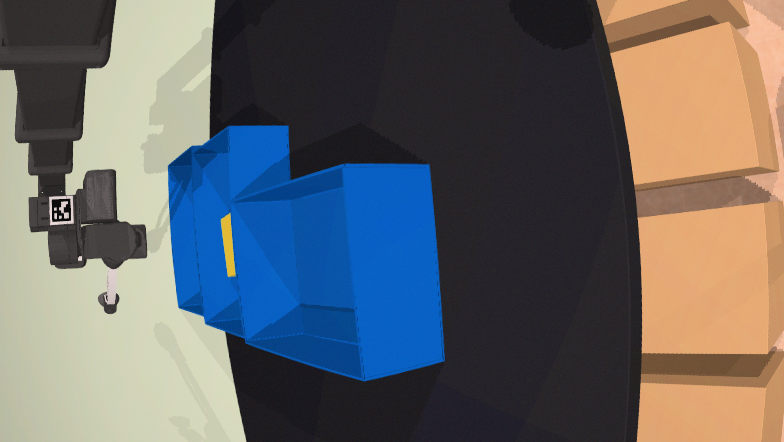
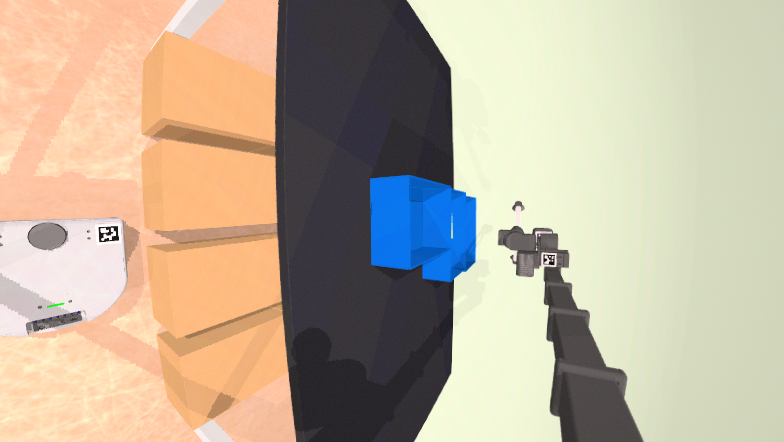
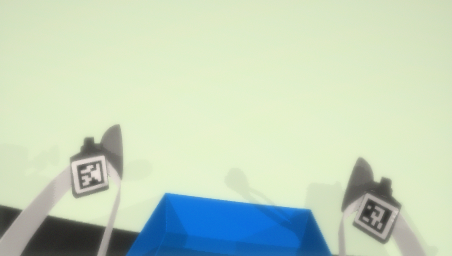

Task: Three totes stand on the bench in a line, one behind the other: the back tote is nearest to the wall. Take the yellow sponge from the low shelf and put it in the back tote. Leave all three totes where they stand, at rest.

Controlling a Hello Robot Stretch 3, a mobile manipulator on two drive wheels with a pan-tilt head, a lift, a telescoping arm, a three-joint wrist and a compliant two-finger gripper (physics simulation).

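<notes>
The yellow sponge is in the middle tote, close to its near side; the front tote hides part of it. The back tote stands nearest to the wall; no sponge shows in its visible part. The three blue totes stand upright, close together, the middle one set a little to one side. My gripper is open, its fingers wide apart with nothing between them. It is raised on the wall side, apart from the totes.
The black bench top bears the totes. The pale wall is behind them. My arm reaches out beside the totes. Several tan blocks stand along the bench's near edge.
</notes>
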